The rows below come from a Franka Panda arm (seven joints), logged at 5 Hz.
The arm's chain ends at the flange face. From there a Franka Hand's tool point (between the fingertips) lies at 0.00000 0.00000 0.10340 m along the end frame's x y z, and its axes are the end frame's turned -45 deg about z.
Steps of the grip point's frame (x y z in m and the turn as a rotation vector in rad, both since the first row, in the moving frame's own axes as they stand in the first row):
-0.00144 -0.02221 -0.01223 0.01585 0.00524 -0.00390
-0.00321 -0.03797 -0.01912 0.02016 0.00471 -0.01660
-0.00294 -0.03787 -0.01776 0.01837 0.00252 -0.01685
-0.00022 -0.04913 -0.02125 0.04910 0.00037 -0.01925
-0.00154 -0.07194 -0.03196 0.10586 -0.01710 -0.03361
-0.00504 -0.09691 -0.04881 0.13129 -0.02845 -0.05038
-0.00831 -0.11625 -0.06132 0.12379 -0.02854 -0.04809
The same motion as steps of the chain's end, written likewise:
-0.01594 -0.01315 -0.01222 0.01491 -0.00750 -0.00390
-0.02797 -0.02277 -0.01910 0.01759 -0.01092 -0.01660
-0.02769 -0.02318 -0.01774 0.01477 -0.01121 -0.01685
-0.03130 -0.03100 -0.02113 0.03498 -0.03446 -0.01925
-0.04288 -0.04346 -0.03137 0.06276 -0.08695 -0.03361
-0.06026 -0.05776 -0.04788 0.07272 -0.11295 -0.05038
-0.07681 -0.06965 -0.06049 0.06735 -0.10771 -0.04809

